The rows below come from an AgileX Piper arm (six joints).
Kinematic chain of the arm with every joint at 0, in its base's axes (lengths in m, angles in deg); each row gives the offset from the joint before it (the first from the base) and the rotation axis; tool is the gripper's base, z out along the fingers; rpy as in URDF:
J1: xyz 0 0 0.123 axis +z
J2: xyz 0 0 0 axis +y
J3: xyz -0.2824 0 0.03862 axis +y
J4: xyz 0.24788 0 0.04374 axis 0.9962 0 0.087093
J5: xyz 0 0 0 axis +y
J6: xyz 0.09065 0 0.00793 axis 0.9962 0 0.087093
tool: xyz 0 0 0 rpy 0 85 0
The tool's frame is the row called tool.
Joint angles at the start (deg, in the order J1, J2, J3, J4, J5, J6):
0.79, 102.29, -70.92, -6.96, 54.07, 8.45
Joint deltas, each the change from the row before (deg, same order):
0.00, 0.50, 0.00, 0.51, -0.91, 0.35
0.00, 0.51, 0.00, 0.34, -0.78, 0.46
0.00, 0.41, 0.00, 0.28, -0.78, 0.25
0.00, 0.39, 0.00, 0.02, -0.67, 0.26
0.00, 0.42, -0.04, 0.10, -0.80, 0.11
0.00, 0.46, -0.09, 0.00, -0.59, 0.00
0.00, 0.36, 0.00, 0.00, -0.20, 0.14
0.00, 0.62, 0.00, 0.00, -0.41, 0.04
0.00, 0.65, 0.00, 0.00, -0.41, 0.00
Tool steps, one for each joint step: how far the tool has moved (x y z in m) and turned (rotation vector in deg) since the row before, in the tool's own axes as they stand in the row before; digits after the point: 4 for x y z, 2 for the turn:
-0.0015, 0.0012, 0.0031, -0.50, -0.34, 0.61
-0.0013, 0.0009, 0.0032, -0.34, -0.22, 0.62
-0.0013, 0.0008, 0.0026, -0.30, -0.33, 0.39
-0.0011, 0.0004, 0.0025, -0.09, -0.27, 0.24
-0.0014, 0.0006, 0.0025, -0.17, -0.40, 0.14
-0.0013, 0.0004, 0.0026, -0.06, -0.21, -0.03
-0.0003, 0.0002, 0.0023, 0.00, 0.16, 0.11
-0.0005, 0.0004, 0.0040, 0.00, 0.21, -0.01
-0.0005, 0.0004, 0.0042, 0.00, 0.24, -0.05

